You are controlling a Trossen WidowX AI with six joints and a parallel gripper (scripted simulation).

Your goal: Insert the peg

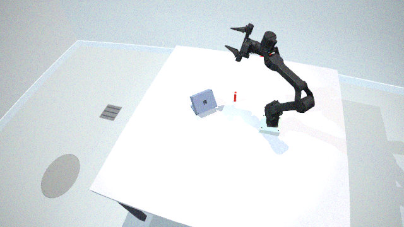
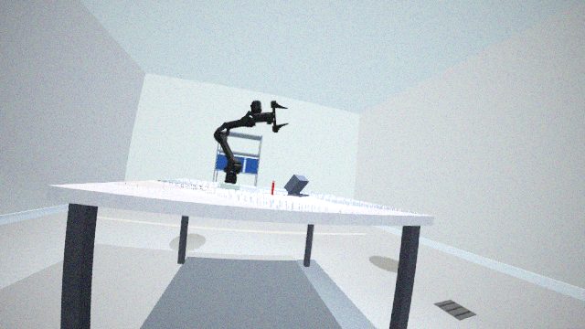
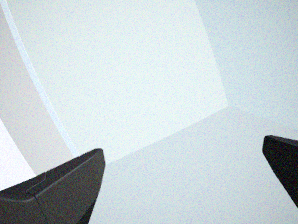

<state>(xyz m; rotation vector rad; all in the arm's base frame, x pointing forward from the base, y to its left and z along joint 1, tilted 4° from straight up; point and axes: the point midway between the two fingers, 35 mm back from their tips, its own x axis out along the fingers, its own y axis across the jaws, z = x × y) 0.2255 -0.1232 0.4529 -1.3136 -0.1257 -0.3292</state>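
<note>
Now: gripper tip 420 mm above the red peg, 50 mm past it and 20 mm to the left of it. The rest, counted from my gripper tip: sloped grey-blue panel (410 mm below, 130 mm ahead, 70 mm to the left).
</note>
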